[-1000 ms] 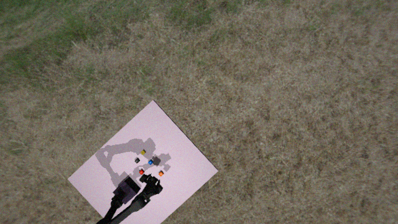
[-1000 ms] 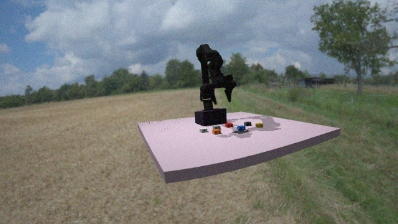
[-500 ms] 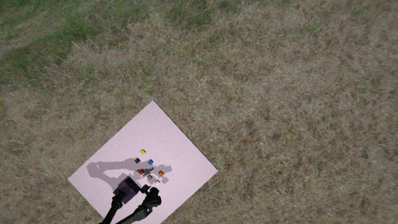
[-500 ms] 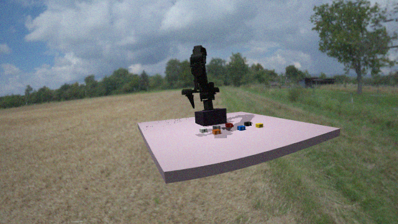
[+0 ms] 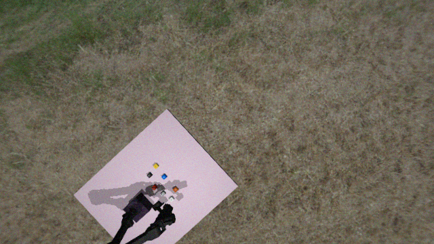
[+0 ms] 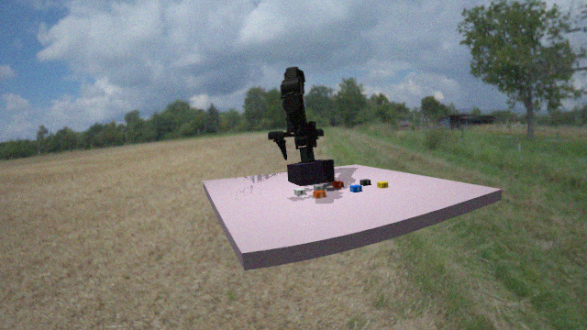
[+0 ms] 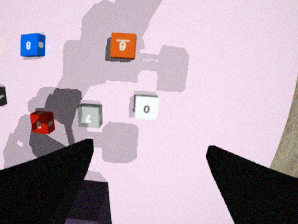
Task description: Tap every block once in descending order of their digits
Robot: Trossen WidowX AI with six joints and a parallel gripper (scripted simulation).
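Right now the blue block is 11 cm ahead of my gripper tip, 17 cm to the left of it and 12 cm below it. Round my gripper tip: red block: 1 cm behind, 17 cm to the left, 12 cm below; black block: 4 cm ahead, 27 cm to the left, 12 cm below; orange block: 9 cm ahead, 3 cm to the left, 12 cm below.
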